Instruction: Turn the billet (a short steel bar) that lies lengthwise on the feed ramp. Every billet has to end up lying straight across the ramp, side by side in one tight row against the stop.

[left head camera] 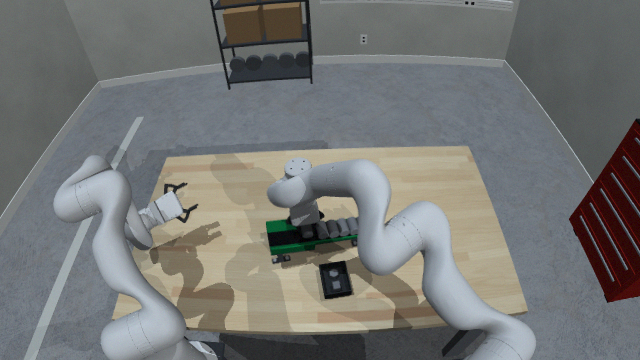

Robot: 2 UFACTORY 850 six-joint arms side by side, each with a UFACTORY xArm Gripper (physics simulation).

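Note:
The green feed ramp (295, 247) with a dark bed stands mid-table. Several grey billets (343, 228) lie across it, side by side, toward its right part. The right arm covers the ramp's right end, and the stop does not show. My right gripper (307, 228) points down over the ramp, left of the row, and is shut on a dark grey billet (307, 232). That billet's round end faces the camera, and it sits low over the bed, roughly across the ramp. Its fingertips are mostly hidden. My left gripper (192, 195) is open and empty, above the table's left part, away from the ramp.
A small black tray (325, 293) with a round and a square item stands in front of the ramp on the wooden table (425, 175). The right arm reaches over the ramp's right end. A shelf rack (311, 50) and a red cabinet (607, 220) stand beyond the table.

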